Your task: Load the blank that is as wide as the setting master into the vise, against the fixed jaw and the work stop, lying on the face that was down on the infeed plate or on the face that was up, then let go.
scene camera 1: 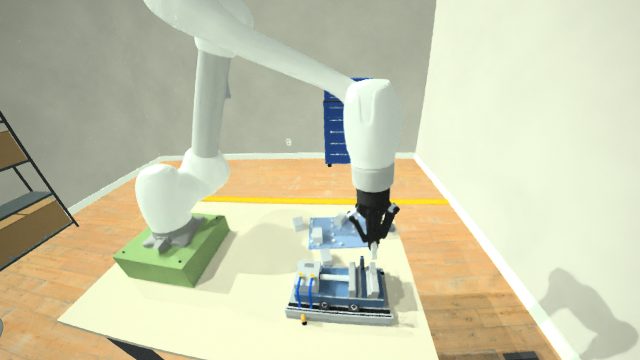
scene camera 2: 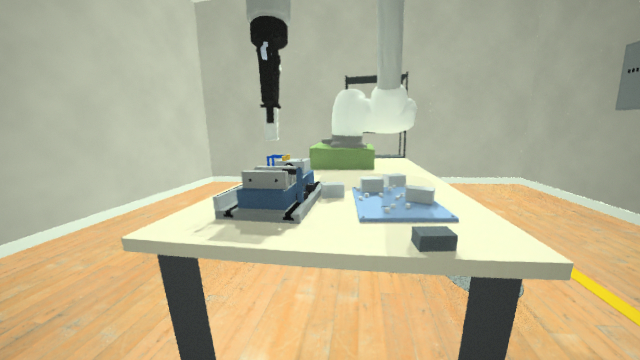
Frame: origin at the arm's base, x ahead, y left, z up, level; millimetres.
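Where they show: gripper, fingertip midpoint: (scene camera 1: 372, 256) (scene camera 2: 271, 140); arm's base, origin of the base link: (scene camera 1: 176, 231) (scene camera 2: 346, 145).
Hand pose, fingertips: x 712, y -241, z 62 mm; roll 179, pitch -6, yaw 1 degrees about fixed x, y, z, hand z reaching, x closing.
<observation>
Each offset is from my fingertips to the top centre of the thing. "spot": to the spot under its first point.
My gripper (scene camera 1: 373, 250) (scene camera 2: 271, 131) is shut and empty, its pale fingertips together, above the jaw end of the vise. The vise @(95 mm back, 4 mm right, 63 mm down) (scene camera 1: 337, 302) (scene camera 2: 267, 198) is blue and grey; its two upright jaws stand close together, and a dark upright part @(spot: 17 mm back, 30 mm left, 66 mm down) (scene camera 1: 362, 263) stands by them. Two light grey blocks, one @(144 mm back, 245 mm left, 118 mm down) (scene camera 1: 317, 235) (scene camera 2: 372, 184) nearer the vise and another @(33 mm back, 338 mm left, 122 mm down) (scene camera 1: 341, 219) (scene camera 2: 420, 195), sit on the blue plate @(50 mm back, 280 mm left, 154 mm down) (scene camera 1: 327, 228) (scene camera 2: 417, 215). A third block @(221 mm back, 335 mm left, 126 mm down) (scene camera 1: 298, 224) (scene camera 2: 395, 180) lies off the plate's edge. A fourth @(121 mm back, 133 mm left, 126 mm down) (scene camera 1: 326, 257) (scene camera 2: 332, 190) lies beside the vise. Which is the setting master I cannot tell.
A dark block @(173 mm ahead, 271 mm left, 137 mm down) (scene camera 2: 434, 239) lies near the table edge beyond the plate. Small white pegs stand on the plate. Blue hoses @(spot: 215 mm back, 47 mm right, 61 mm down) (scene camera 1: 298, 292) rise at the vise's left end in scene camera 1. The arm stands on a green base (scene camera 1: 150, 262) (scene camera 2: 342, 157).
</observation>
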